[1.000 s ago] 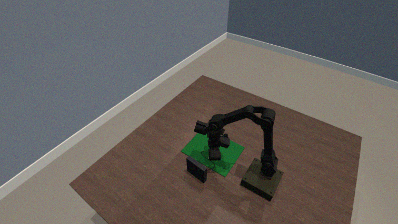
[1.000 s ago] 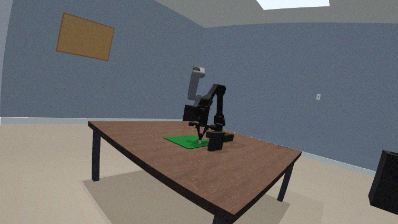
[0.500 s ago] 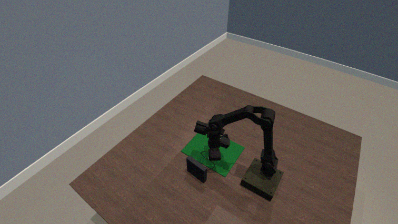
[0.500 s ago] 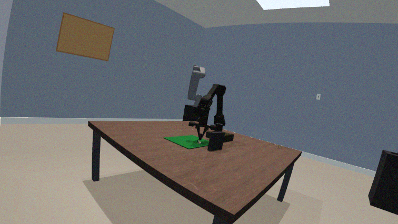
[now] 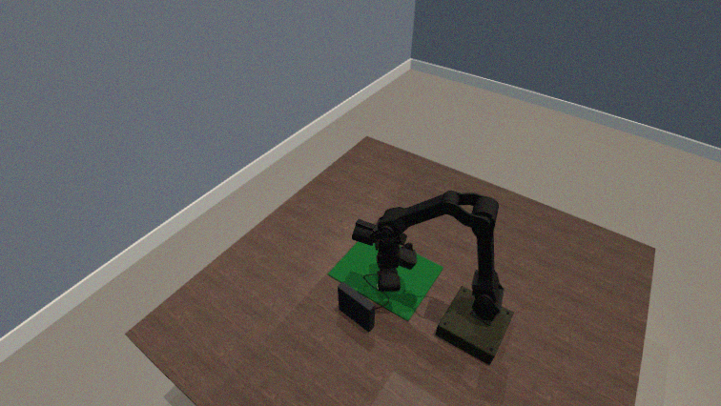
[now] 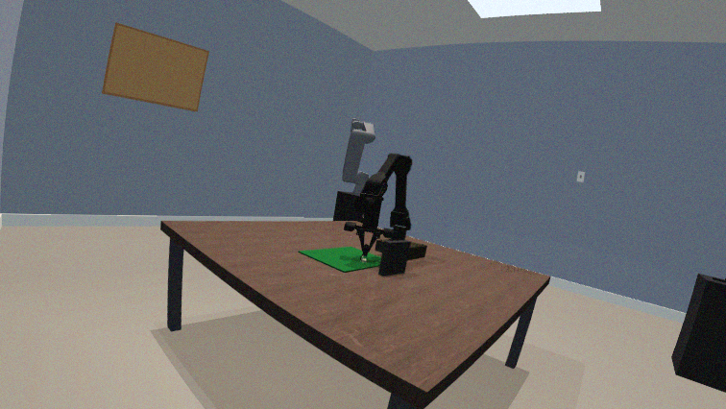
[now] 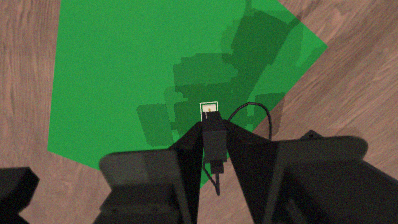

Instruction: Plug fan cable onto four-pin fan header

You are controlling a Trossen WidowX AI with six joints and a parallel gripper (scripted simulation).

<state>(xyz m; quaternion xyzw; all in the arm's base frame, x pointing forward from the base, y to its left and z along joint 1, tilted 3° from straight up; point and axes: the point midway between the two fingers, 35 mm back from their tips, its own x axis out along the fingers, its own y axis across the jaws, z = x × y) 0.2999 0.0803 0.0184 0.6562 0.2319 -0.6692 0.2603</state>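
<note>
The dark fan plug is 10 mm ahead of my gripper tip and 10 mm above it. Round my gripper tip: white four-pin fan header: 40 mm below, 10 mm ahead; green board: 50 mm to the right, 50 mm below, 30 mm ahead; black fan: 140 mm to the left, 20 mm above.
</note>
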